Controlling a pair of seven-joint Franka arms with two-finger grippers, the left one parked.
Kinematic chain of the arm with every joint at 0, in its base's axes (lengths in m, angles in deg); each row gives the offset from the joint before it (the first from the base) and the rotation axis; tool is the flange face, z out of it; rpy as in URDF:
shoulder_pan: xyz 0 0 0.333 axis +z
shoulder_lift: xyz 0 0 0 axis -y
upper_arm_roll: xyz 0 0 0.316 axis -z
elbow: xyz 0.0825 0 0 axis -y
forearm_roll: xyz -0.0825 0 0.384 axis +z
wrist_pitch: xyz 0 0 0 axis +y
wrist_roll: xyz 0.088 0 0 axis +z
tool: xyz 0 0 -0.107 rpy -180 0 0
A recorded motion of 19 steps. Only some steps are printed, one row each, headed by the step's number.
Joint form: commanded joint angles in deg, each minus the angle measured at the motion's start. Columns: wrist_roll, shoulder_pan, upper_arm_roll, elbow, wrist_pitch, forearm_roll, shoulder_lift.
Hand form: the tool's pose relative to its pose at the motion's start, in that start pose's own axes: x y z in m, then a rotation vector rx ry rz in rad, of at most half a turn. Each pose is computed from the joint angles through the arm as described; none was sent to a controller.
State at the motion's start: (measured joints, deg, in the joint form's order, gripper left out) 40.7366 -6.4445 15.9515 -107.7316 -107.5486 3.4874 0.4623
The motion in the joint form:
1: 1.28 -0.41 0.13 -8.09 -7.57 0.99 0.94
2: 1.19 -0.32 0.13 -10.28 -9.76 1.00 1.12
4: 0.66 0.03 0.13 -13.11 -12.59 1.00 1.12
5: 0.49 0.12 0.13 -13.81 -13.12 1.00 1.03
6: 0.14 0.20 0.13 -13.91 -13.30 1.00 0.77
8: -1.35 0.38 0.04 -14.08 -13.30 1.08 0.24
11: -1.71 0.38 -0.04 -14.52 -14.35 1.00 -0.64
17: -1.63 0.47 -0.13 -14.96 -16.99 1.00 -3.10
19: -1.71 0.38 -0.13 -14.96 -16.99 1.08 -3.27
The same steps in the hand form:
1: -0.0146 -0.0012 0.0463 0.0081 0.0171 0.0014
2: -0.0177 -0.0035 0.0593 0.0060 0.0192 0.0040
4: -0.0207 -0.0084 0.0781 0.0049 0.0178 0.0105
5: -0.0216 -0.0098 0.0838 0.0072 0.0137 0.0128
6: -0.0210 -0.0101 0.0867 0.0081 0.0105 0.0180
8: -0.0194 -0.0120 0.0930 0.0147 0.0000 0.0407
11: -0.0183 -0.0114 0.1029 0.0124 -0.0071 0.0464
17: -0.0138 -0.0085 0.1249 0.0035 -0.0180 0.0448
19: -0.0142 -0.0077 0.1264 0.0054 -0.0199 0.0487

